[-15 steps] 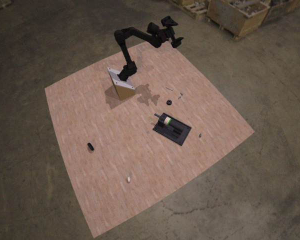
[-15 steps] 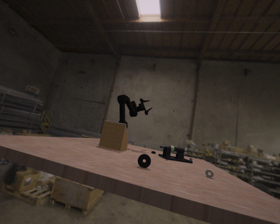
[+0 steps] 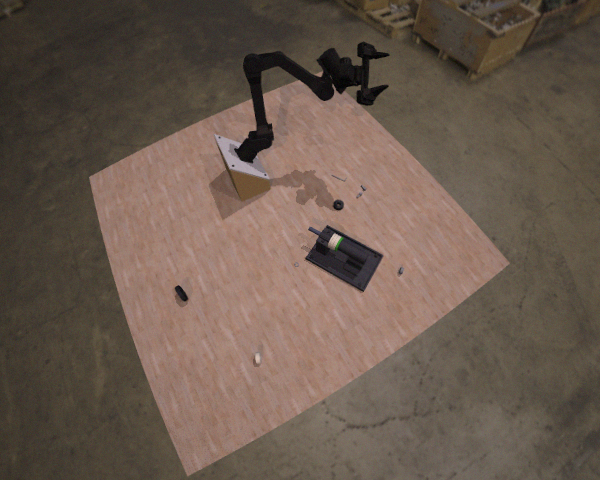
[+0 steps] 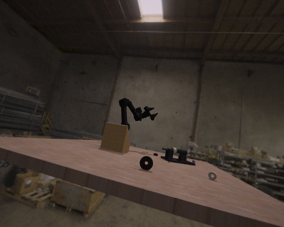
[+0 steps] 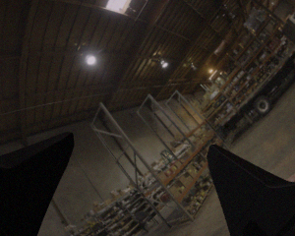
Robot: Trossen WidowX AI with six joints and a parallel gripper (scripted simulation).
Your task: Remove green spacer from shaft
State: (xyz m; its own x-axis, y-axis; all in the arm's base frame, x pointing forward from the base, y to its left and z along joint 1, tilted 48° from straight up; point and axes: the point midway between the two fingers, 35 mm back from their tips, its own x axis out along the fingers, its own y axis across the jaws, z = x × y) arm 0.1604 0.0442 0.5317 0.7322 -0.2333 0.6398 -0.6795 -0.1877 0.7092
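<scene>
Right now the white spacer is 25 cm ahead of my gripper tip, 32 cm to the right of it and 38 cm below it. From my gripper tip the other things lie so: green spacer: 26 cm ahead, 32 cm to the right, 38 cm below; then grey-blue shaft: 22 cm ahead, 34 cm to the right, 38 cm below; then white ring: 43 cm ahead, 72 cm to the right, 44 cm below.
</scene>
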